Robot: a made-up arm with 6 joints.
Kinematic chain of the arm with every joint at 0, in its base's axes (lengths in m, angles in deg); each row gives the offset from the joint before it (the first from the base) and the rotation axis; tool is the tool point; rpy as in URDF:
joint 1: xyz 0 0 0.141 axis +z
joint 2: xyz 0 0 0 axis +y
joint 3: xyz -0.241 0 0.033 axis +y
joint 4: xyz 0.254 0 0.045 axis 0.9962 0 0.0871
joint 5: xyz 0 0 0 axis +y
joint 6: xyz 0.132 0 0.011 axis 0.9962 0 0.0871
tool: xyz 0 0 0 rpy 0 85 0
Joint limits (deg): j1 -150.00..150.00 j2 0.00..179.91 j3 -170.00..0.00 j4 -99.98..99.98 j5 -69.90..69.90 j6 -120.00..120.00
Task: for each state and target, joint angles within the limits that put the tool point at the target. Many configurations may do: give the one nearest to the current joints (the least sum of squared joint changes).
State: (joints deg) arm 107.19 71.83 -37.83 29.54 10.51 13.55
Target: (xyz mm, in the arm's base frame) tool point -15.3 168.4 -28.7
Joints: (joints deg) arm 92.82 110.07 -21.83 28.17 6.20 13.55
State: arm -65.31 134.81 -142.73 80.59 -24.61 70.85
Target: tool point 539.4 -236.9 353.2
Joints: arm -21.33 142.76 -147.55 79.58 -11.05 70.85
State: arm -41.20 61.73 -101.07 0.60 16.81 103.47
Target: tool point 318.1 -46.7 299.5
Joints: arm -9.96 72.99 -63.38 6.87 34.56 103.47
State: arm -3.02 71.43 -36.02 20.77 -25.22 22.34
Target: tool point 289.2 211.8 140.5
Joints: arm 38.16 94.77 -41.92 15.43 -20.40 22.34
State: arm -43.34 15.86 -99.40 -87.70 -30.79 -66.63
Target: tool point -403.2 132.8 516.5
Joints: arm -11.67 1.82 -111.39 -85.88 -21.76 -66.63
